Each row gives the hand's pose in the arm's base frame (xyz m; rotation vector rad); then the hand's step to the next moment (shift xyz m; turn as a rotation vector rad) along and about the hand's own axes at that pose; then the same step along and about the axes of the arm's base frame.
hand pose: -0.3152 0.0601 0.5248 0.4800 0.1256 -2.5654
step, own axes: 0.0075 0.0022 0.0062 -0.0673 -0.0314 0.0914
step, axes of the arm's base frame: -0.0068 -0.0066 0.0031 0.0093 0.0427 0.1094
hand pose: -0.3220 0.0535 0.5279 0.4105 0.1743 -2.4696
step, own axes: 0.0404 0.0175 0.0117 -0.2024 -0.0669 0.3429
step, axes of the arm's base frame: -0.0230 -0.0392 -0.0028 0.0276 0.0914 0.3923
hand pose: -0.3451 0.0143 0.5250 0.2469 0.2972 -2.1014
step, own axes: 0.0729 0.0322 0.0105 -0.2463 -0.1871 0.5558
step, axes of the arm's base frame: -0.0107 -0.0783 -0.0149 -0.0647 0.1221 0.6209
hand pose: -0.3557 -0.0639 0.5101 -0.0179 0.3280 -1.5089
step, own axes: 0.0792 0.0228 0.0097 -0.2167 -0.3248 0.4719
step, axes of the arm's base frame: 0.0265 -0.0778 -0.0115 -0.2169 0.0994 0.5641
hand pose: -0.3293 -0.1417 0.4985 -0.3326 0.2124 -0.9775
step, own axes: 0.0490 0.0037 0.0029 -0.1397 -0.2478 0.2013
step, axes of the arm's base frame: 0.0305 -0.0387 0.0000 -0.2028 0.0258 0.2822
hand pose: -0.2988 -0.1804 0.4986 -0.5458 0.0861 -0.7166
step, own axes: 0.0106 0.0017 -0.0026 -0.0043 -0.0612 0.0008
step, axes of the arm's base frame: 0.0084 -0.0069 -0.0019 -0.0398 -0.0349 0.0310
